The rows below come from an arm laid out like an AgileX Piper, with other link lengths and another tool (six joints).
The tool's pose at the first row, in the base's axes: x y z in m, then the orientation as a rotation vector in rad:
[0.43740 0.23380 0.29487 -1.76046 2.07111 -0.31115]
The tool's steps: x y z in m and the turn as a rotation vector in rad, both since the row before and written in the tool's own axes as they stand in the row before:
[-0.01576 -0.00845 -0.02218 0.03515 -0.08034 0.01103]
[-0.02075 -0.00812 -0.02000 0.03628 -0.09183 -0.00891]
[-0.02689 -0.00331 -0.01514 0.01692 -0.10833 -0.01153]
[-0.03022 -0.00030 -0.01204 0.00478 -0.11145 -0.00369]
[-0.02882 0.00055 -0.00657 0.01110 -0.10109 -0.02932]
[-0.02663 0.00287 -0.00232 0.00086 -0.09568 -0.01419]
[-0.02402 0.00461 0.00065 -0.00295 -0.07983 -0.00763]
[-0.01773 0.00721 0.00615 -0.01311 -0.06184 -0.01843]
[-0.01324 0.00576 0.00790 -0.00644 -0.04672 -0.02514]
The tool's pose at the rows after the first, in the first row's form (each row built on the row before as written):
[0.43714 0.24574 0.32074 -1.71222 2.00654 -0.26754]
[0.43666 0.26102 0.34649 -1.68078 1.91722 -0.22286]
[0.43284 0.28229 0.36877 -1.65894 1.82178 -0.14893]
[0.42599 0.30599 0.38998 -1.63444 1.73400 -0.06107]
[0.41958 0.32853 0.40800 -1.62707 1.63095 -0.00191]
[0.41161 0.35004 0.42203 -1.61351 1.54652 0.06698]
[0.40271 0.36997 0.43308 -1.59994 1.47980 0.12807]
[0.39491 0.38813 0.43674 -1.60575 1.41913 0.17557]
[0.38956 0.40365 0.43794 -1.61396 1.36338 0.20188]

